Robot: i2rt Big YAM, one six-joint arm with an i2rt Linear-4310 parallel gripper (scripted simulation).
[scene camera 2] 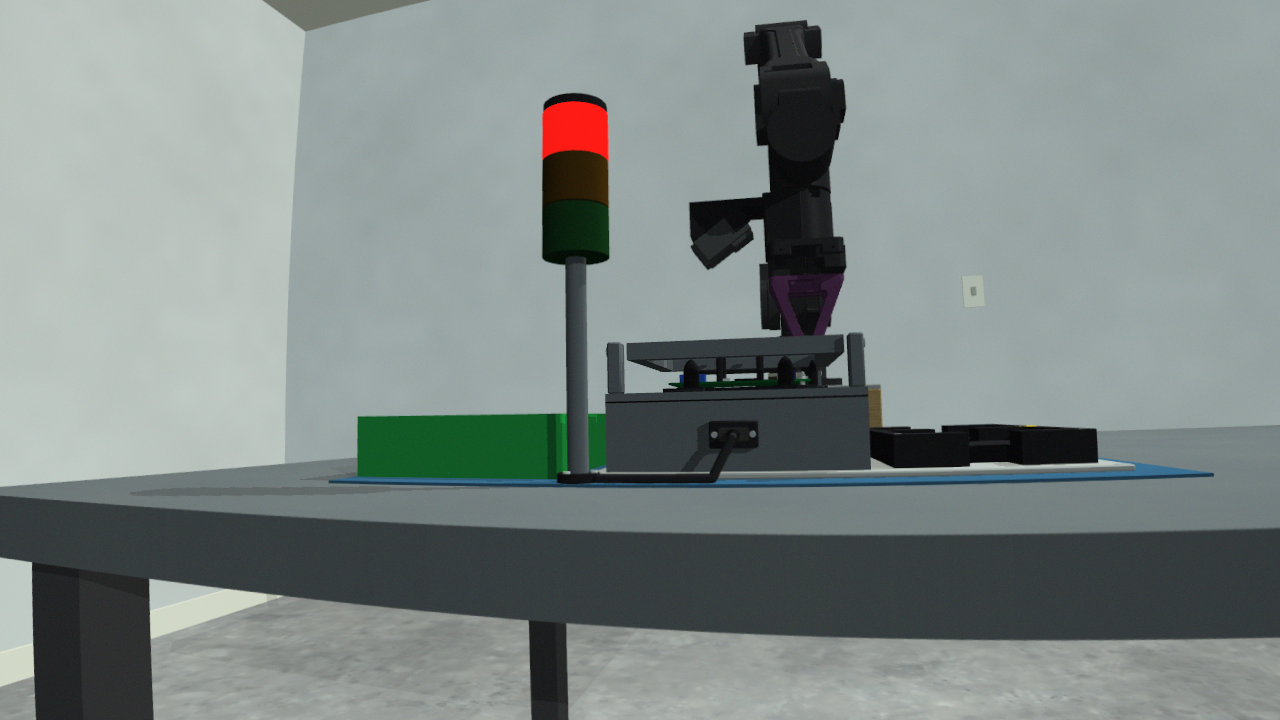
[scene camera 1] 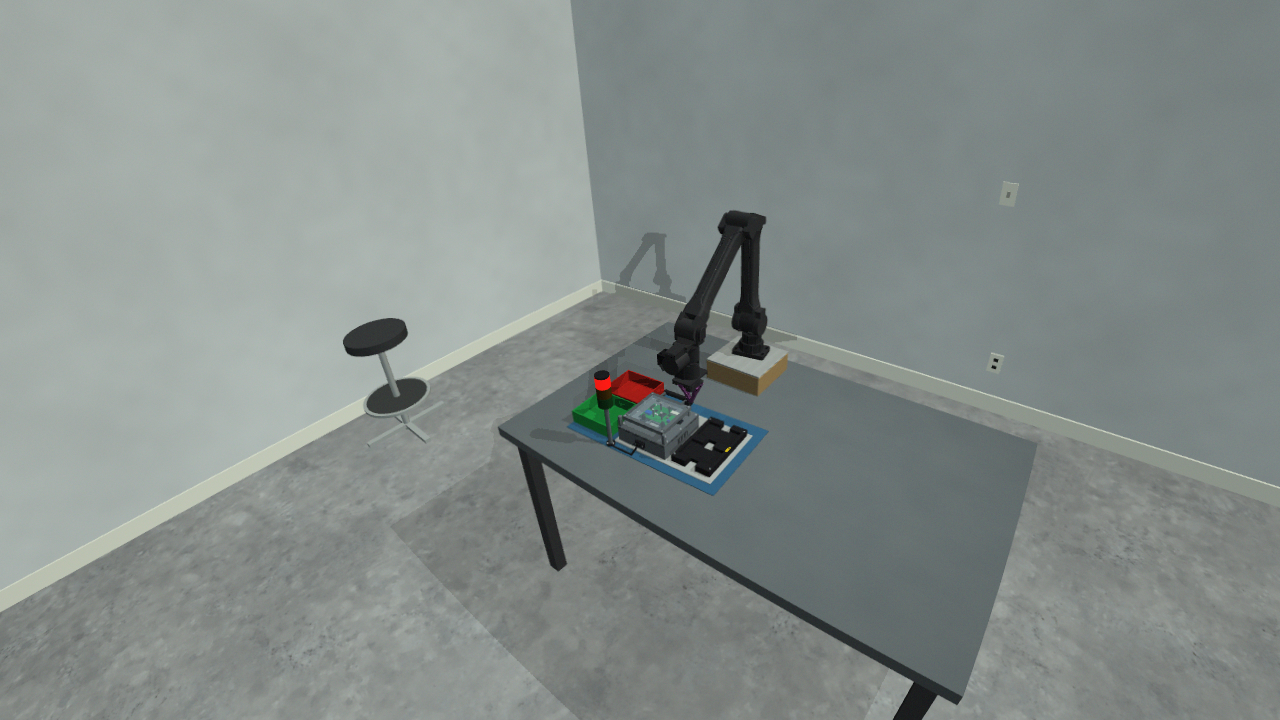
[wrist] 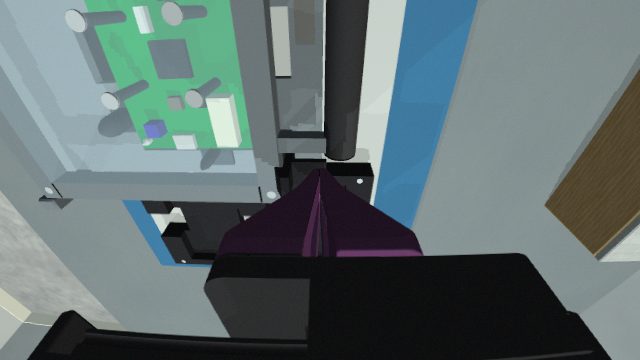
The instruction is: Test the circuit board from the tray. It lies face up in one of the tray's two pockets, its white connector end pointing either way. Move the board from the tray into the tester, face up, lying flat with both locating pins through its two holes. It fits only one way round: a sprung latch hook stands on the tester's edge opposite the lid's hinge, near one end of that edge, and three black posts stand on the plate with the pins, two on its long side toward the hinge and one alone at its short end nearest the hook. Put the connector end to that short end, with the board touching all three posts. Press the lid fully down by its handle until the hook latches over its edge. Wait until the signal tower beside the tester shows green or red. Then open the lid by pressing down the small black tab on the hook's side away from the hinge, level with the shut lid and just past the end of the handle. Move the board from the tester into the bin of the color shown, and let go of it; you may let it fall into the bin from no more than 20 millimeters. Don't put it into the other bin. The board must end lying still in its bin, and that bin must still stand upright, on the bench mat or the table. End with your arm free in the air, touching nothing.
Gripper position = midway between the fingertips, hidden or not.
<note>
I see my gripper (scene camera 1: 690,402), a green bin (scene camera 2: 510,446), a red bin (scene camera 1: 634,387), a tray (scene camera 2: 772,379), a clear lid (scene camera 2: 750,354) and a black tester plate (scene camera 2: 785,367).
The green bin is seen too in scene camera 1 (scene camera 1: 588,414). My gripper also shows in the wrist view (wrist: 320,178). The clear lid is seen too in scene camera 1 (scene camera 1: 657,413) and in the wrist view (wrist: 118,107). The wrist view does not show the green bin: it is out of frame. The wrist view does not show the red bin: it is out of frame.
</note>
